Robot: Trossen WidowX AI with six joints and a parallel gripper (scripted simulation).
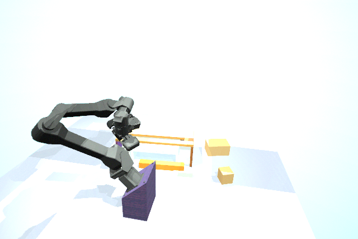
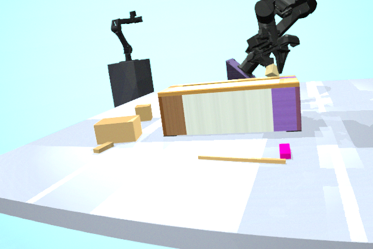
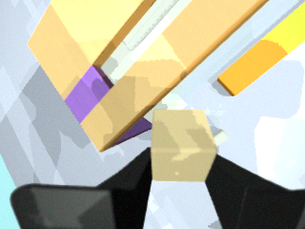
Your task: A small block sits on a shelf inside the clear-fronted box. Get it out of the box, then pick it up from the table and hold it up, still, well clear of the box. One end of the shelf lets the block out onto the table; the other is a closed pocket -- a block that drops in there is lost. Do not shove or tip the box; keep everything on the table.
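Now: gripper tip 1 cm short of the tan block, 1 cm to the left of it and 1 cm below it. The rest, counted from my gripper tip: orange bar: 3 cm ahead, 18 cm to the right, 11 cm below; then thin wooden stick: 38 cm ahead, 4 cm to the right, 12 cm below; then box: 9 cm ahead, 13 cm to the right, 6 cm below.
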